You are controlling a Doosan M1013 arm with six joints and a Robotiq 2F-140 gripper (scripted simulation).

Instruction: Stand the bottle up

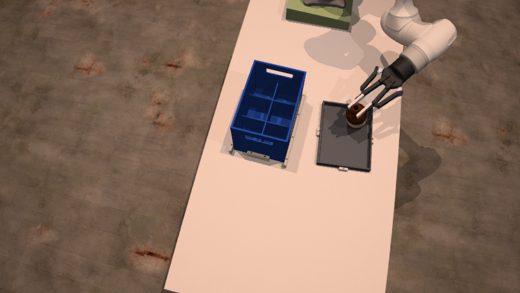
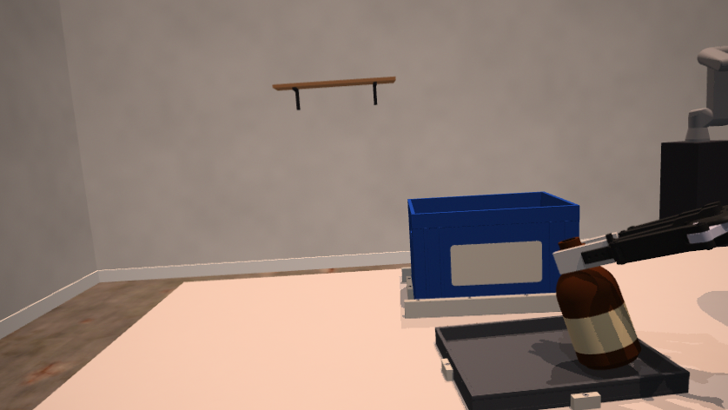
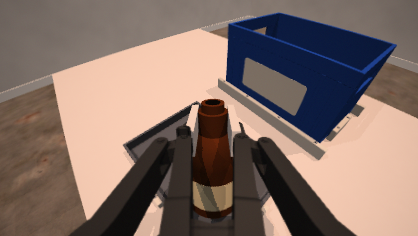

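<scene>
Right now my hand is 60 mm above the brown bottle. Also, from my hand: blue crate: 10 mm behind, 300 mm to the right, 70 mm below; dark grey tray: 40 mm ahead, 20 mm to the right, 140 mm below.
</scene>
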